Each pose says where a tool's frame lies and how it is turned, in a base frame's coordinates. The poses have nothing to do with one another.
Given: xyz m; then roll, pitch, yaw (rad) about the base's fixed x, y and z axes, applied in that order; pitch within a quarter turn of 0, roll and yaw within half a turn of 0.
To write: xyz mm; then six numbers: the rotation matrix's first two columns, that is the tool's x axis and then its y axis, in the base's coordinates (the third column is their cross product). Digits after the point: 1 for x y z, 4 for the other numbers.
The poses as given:
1: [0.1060 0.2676 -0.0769 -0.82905 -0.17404 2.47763]
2: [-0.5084 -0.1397 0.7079 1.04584 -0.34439 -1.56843]
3: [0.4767 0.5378 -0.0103 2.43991 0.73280 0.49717]
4: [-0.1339 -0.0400 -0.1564 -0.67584 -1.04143 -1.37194]
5: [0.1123 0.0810 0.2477 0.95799 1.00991 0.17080]
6: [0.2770 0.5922 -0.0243 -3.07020 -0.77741 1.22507]
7: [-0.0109 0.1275 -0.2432 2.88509 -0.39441 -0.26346]
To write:
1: [106.0 267.6 -76.9 -0.7757 0.6069 0.1732 -0.5169 -0.4534 -0.7262]
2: [-508.4 -139.7 707.9 0.0022 -0.9413 0.3376 0.5005 0.2933 0.8145]
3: [476.7 537.8 -10.3 0.6533 0.3545 -0.6690 0.7438 -0.4653 0.4798]
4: [-133.9 -40.0 -156.4 0.0998 -0.4950 0.8631 0.8715 -0.3752 -0.3159]
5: [112.3 81.0 247.7 0.5242 0.0904 -0.8468 0.5849 0.6845 0.4351]
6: [277.0 592.2 -24.3 0.2415 0.6706 0.7014 0.9554 -0.2909 -0.0508]
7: [-10.9 127.5 -243.2 0.8914 -0.2404 0.3843 -0.3460 -0.9085 0.2342]
